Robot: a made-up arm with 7 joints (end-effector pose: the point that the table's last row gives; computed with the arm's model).
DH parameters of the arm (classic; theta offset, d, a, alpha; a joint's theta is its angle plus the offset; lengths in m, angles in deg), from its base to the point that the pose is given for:
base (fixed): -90 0.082 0 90
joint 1: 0 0.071 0.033 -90
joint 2: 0 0.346 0.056 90
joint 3: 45 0 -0.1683 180
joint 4: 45 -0.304 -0.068 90
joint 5: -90 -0.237 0.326 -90
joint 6: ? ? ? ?
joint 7: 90 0.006 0.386 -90
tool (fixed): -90 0.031 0 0
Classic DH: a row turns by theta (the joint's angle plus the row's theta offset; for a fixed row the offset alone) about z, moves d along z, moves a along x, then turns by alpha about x.
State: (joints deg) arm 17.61 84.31 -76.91 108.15 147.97 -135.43 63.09
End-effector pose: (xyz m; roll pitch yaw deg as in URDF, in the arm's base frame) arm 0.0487 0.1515 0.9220 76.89 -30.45 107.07
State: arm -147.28 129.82 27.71 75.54 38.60 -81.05 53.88
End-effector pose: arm 0.0526 0.2637 -0.0393 -51.48 -15.78 135.83
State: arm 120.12 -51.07 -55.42 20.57 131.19 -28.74 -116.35
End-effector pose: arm 0.7688 0.1465 -0.1032 114.38 82.65 13.64
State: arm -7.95 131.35 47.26 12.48 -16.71 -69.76 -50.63
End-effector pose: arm 0.6773 -0.6398 -0.2335 -98.40 38.04 71.94
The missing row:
joint 6: 90 0.366 0.095 -90
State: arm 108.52 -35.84 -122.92 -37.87 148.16 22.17 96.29
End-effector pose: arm 0.1467 0.7626 0.0682 98.26 20.19 152.59
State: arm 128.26 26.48 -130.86 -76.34 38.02 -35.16 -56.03
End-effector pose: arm -0.7527 0.0003 0.2680 -177.54 53.85 -66.31
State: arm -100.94 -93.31 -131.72 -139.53 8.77 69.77 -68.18
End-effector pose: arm -0.2672 -0.1767 0.2144 -60.14 31.35 -79.22
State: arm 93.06 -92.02 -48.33 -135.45 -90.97 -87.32 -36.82
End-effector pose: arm -0.1690 -0.3674 -0.2013 57.22 2.05 -179.69
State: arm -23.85 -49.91 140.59 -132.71 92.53 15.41 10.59
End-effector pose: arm -0.2697 0.1338 0.2458 159.80 -58.42 -111.03
